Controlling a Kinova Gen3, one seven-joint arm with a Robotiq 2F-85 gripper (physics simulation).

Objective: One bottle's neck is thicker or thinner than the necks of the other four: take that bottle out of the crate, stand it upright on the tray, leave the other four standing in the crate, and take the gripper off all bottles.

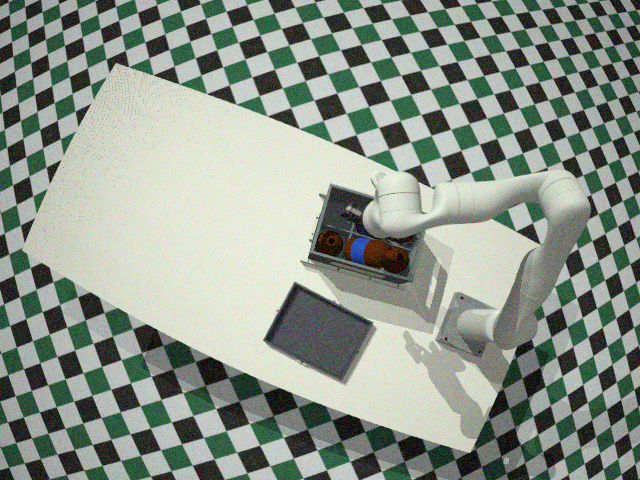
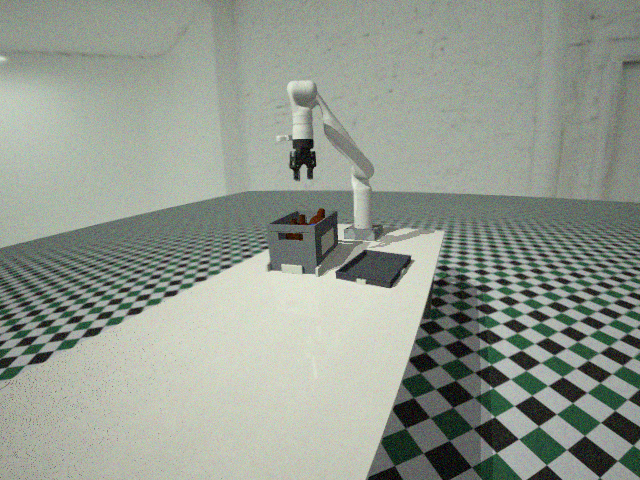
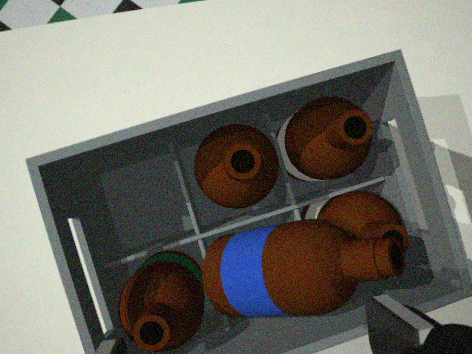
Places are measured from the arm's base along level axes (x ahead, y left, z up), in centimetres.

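Pixels of known places: gripper, fingertip midpoint: [image 2: 303, 180] [image 3: 250, 344]; arm's base, origin of the base link: [image 1: 470, 324] [image 2: 363, 227].
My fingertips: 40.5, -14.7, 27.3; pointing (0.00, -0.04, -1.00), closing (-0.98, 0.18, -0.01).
For each thing: its top centre in the pictures, then the offset to it from my fingertips, as dx, dy, dz. "*": a spot on its surface instead. Level surfaces: height alone.
- grey crate, middle of its top: [image 3: 258, 230] [image 1: 372, 232] [image 2: 304, 216] -2.7, -1.8, -14.4
- green-banded bottle, middle of its top: [image 3: 151, 333] [image 1: 331, 241] +6.7, +2.7, -15.6
- tray, surface spot: [image 1: 320, 330] [image 2: 374, 267] * +2.6, +26.0, -31.4
- end compartment, surface spot: [image 3: 145, 200] * +6.3, -6.6, -31.1
- white table, its level: dz -31.9
The grey crate [image 1: 321, 219] [image 2: 292, 254] [image 3: 215, 109] holds five brown bottles. A blue-banded bottle [image 1: 369, 251] [image 3: 310, 270] leans steeply, its base in the middle compartment of one row and its neck over a white-banded bottle [image 3: 360, 212]. A green-banded bottle [image 1: 329, 241] [image 3: 167, 295] is at that row's other end. In the other row are a bottle [image 3: 215, 180] in the middle and a white-banded bottle [image 3: 317, 145] at the end. I cannot tell which neck differs. My gripper [image 2: 303, 177] [image 3: 251, 327] is open and empty, above the crate. The tray [image 1: 320, 330] [image 2: 374, 268] is empty.
One end compartment [image 3: 145, 200] of the crate is empty. Raised crate walls and thin dividers surround the bottles. The tray has a low rim and lies beside the crate on the white table [image 1: 180, 206] [image 2: 232, 372]. The arm's base [image 1: 467, 325] [image 2: 362, 230] stands near both.
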